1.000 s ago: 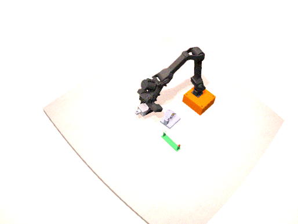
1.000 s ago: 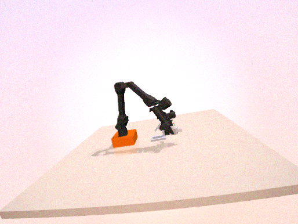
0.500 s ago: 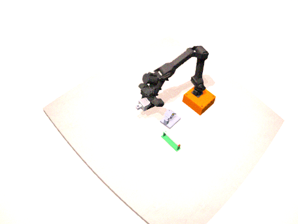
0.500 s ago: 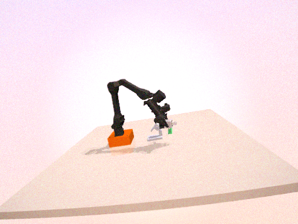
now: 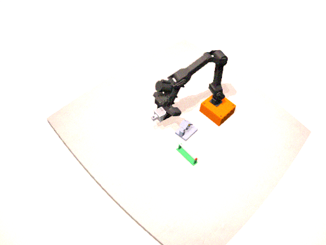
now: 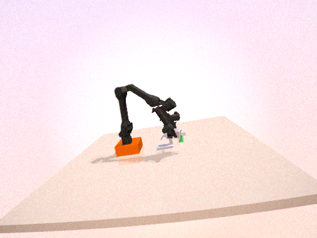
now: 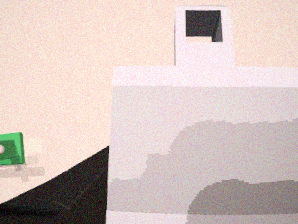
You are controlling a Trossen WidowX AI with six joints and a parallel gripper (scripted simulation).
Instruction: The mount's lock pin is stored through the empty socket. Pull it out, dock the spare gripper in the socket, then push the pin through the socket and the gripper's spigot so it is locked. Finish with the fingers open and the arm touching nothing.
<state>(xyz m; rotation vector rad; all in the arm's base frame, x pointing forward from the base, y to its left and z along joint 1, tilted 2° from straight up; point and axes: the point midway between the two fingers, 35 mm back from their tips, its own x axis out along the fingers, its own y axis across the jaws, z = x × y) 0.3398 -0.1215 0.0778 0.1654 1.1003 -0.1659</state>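
Right now my gripper tip is 80 mm past the pale grey mount, 120 mm to the right of it and 50 mm above it. From my gripper tip the other things lie so: spare gripper: 10 mm above; then green cradle: 30 mm ahead, 230 mm to the left, 80 mm below.
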